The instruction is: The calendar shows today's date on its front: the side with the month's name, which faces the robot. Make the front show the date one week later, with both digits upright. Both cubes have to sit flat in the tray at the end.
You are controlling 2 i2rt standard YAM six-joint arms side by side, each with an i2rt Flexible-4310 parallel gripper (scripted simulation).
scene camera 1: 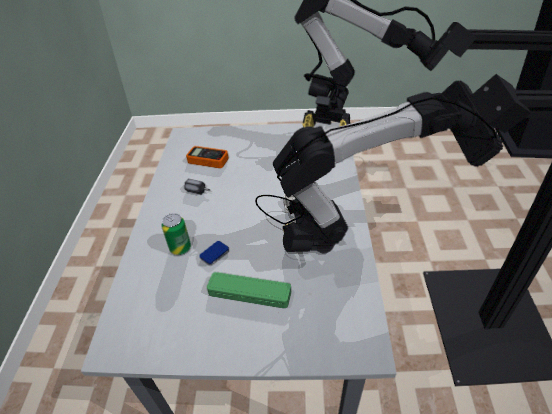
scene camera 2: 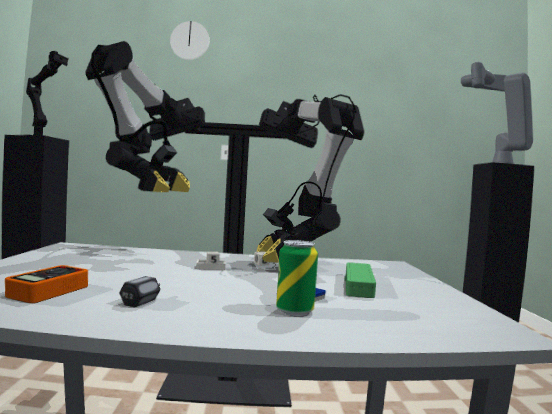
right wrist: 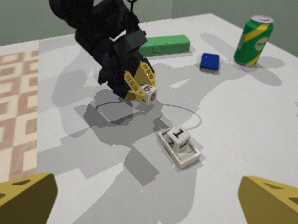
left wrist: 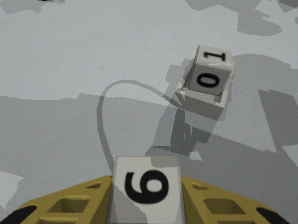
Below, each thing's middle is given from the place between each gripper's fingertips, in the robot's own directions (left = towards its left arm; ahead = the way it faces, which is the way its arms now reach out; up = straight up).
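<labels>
Taking my left hand first, the pale calendar tray (left wrist: 211,106) is 2 cm ahead of it, 13 cm to the right of it and 3 cm below it. The dark grey object (scene camera 2: 134,293) is 18 cm to the right of that left hand, 34 cm ahead and 2 cm below.
From my right hand (scene camera 2: 179,190), you'd find the tray 130 mm to the left, 100 mm ahead and 180 mm below, while the dark grey object is 70 mm to the left, 420 mm ahead and 170 mm below.
</labels>
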